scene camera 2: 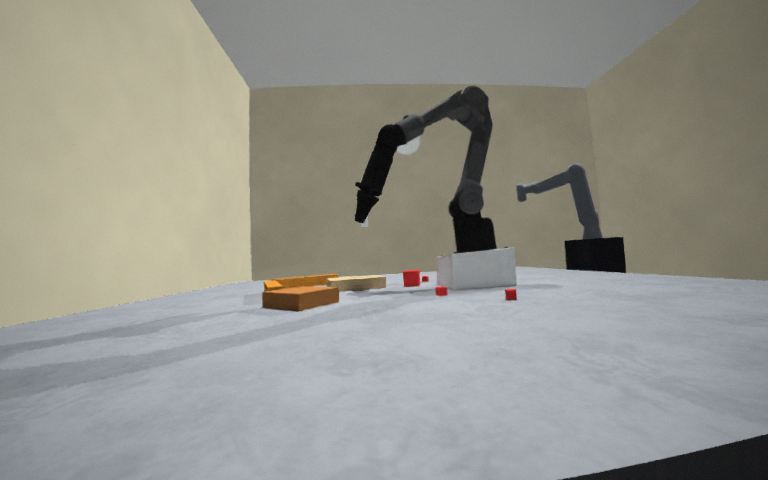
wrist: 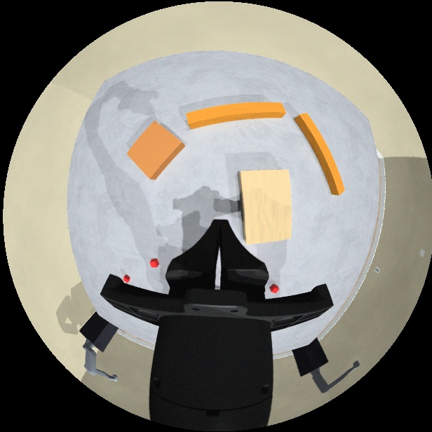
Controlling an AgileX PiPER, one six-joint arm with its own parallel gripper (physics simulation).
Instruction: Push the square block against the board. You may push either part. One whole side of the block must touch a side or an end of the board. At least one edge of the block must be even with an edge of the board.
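The square orange-brown block lies flat, turned like a diamond, at the upper left of the wrist view. The pale wooden board lies flat, right of centre in the wrist view. Block and board are apart, with a wide stretch of table between them. My gripper is shut and empty. It hangs well above the table; in the wrist view its tips show just left of the board's lower left part.
Two orange bars lie beyond and right of the board. Small red cubes and a larger red cube lie nearer the arm's white base.
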